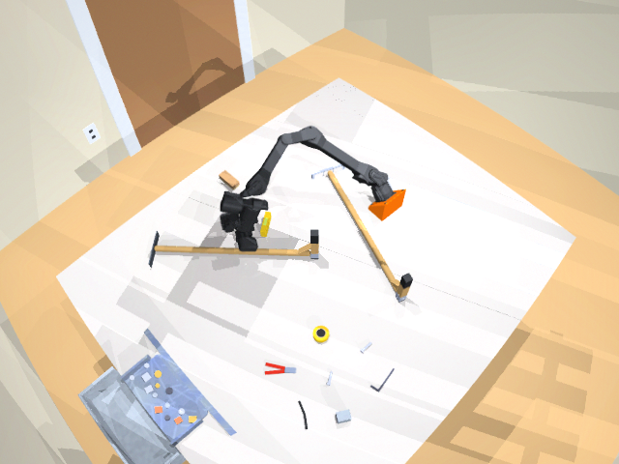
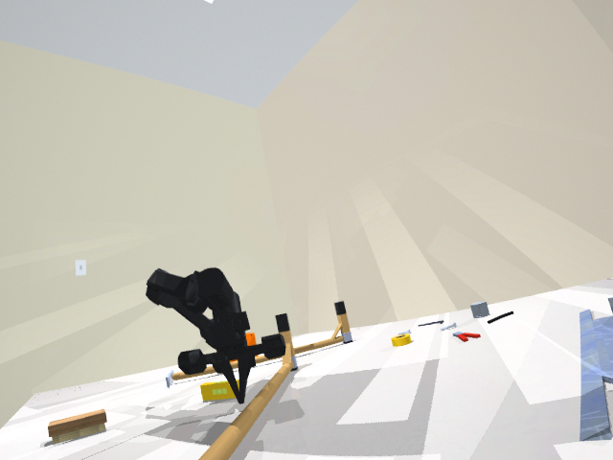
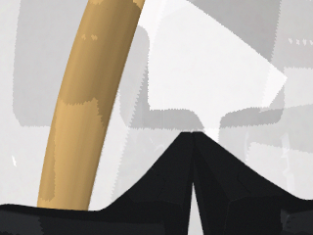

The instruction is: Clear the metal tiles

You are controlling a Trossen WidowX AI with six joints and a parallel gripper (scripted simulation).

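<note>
The long scraper lies 5 cm above my gripper tip, 4 cm ahead of it and 2 cm to the left of it. The rest, counted from my gripper tip: wooden brush block: 24 cm to the right, 14 cm behind; yellow tape roll: 45 cm to the left, 2 cm ahead; yellow level: 12 cm behind, 1 cm to the left, 1 cm above.
</note>
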